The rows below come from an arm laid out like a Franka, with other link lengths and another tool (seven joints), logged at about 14 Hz.
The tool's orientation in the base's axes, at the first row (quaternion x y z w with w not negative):
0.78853, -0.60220, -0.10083, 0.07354
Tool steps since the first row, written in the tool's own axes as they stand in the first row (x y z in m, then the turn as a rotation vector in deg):
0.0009, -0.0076, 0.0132, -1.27, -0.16, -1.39
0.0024, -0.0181, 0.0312, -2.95, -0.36, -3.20
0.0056, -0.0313, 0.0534, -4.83, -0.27, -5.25
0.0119, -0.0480, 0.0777, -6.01, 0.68, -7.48
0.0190, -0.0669, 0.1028, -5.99, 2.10, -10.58
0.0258, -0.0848, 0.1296, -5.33, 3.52, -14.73
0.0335, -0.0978, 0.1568, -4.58, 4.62, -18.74
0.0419, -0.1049, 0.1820, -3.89, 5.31, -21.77
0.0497, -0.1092, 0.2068, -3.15, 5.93, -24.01
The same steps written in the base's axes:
0.0041, 0.0012, -0.0147, 0.17, 1.26, 1.40
0.0098, 0.0026, -0.0347, 0.38, 2.92, 3.22
0.0175, 0.0032, -0.0596, 0.32, 4.70, 5.36
0.0287, 0.0016, -0.0875, -0.31, 5.58, 7.83
0.0419, -0.0001, -0.1168, -0.87, 5.17, 11.17
0.0538, -0.0018, -0.1475, -1.00, 4.13, 15.48
0.0611, -0.0056, -0.1775, -0.84, 3.10, 19.58
0.0637, -0.0117, -0.2042, -0.56, 2.23, 22.63
0.0635, -0.0180, -0.2298, -0.40, 1.34, 24.89

